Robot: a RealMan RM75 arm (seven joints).
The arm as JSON. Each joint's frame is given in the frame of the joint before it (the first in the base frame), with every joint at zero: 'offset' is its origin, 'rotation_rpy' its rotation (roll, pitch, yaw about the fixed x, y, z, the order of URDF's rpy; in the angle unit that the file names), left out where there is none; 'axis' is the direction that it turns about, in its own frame. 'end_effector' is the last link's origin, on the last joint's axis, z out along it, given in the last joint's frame.
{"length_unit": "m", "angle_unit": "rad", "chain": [
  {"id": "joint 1", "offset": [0.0, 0.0, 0.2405], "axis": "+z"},
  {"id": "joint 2", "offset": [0.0, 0.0, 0.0], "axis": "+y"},
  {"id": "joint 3", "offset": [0.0, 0.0, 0.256], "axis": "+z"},
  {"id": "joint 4", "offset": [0.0, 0.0, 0.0], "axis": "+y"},
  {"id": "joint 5", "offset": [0.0, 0.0, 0.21], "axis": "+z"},
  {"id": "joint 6", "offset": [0.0, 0.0, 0.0], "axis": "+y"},
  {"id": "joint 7", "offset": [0.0, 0.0, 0.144], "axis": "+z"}
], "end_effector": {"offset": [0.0, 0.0, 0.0]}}
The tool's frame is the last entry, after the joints.
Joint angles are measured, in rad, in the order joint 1, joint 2, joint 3, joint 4, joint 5, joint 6, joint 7. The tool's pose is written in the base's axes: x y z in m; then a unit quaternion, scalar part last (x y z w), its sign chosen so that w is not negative. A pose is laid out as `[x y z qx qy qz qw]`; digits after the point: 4 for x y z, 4 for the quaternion.
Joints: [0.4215, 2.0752, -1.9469, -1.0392, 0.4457, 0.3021, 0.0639]
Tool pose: [0.2152 0.3744 -0.0895 -0.8316 0.3794 0.0817 0.3972]
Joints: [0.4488, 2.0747, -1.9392, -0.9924, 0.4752, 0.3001, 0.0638]
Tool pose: [0.2203 0.3782 -0.0913 -0.8271 0.3923 0.0765 0.3952]
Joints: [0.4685, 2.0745, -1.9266, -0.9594, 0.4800, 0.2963, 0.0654]
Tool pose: [0.2241 0.3825 -0.0904 -0.8235 0.3971 0.0722 0.3987]
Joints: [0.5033, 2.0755, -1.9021, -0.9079, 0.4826, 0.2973, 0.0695]
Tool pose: [0.2291 0.3899 -0.0887 -0.8178 0.4047 0.0642 0.4042]
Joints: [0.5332, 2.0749, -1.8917, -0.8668, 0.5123, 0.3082, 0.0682]
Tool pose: [0.2321 0.3936 -0.0898 -0.8131 0.4182 0.0576 0.4008]
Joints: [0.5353, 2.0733, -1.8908, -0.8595, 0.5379, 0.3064, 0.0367]
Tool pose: [0.2333 0.3937 -0.0899 -0.8154 0.4157 0.0555 0.3991]
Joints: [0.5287, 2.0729, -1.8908, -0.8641, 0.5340, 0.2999, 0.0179]
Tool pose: [0.2339 0.3932 -0.0891 -0.8188 0.4067 0.0540 0.4016]
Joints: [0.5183, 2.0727, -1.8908, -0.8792, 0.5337, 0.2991, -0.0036]
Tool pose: [0.2329 0.3921 -0.0882 -0.8226 0.3981 0.0542 0.4024]
